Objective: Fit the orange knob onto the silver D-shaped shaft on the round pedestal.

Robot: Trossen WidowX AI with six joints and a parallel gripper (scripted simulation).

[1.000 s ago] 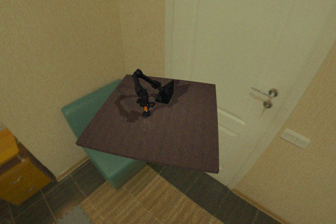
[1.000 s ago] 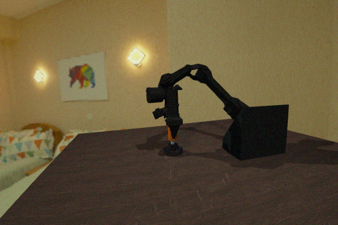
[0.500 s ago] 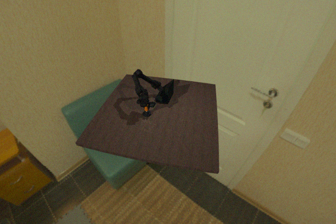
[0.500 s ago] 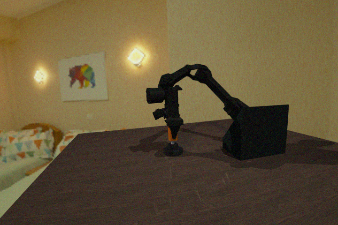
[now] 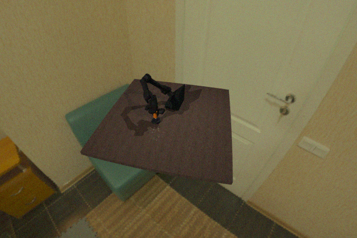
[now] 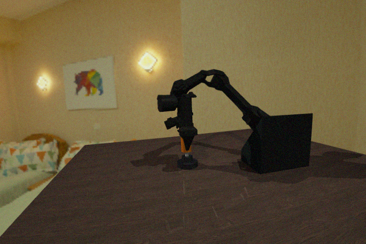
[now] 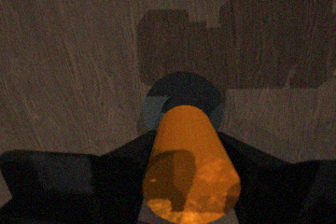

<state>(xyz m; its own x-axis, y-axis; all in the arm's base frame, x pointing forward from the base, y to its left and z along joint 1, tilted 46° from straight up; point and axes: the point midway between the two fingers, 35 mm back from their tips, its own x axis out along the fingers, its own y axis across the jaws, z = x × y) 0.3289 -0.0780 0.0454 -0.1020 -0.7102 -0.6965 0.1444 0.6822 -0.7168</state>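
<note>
My gripper tip is 3 cm below the orange knob. Also, from my gripper tip: round pedestal 4 cm below.
</note>
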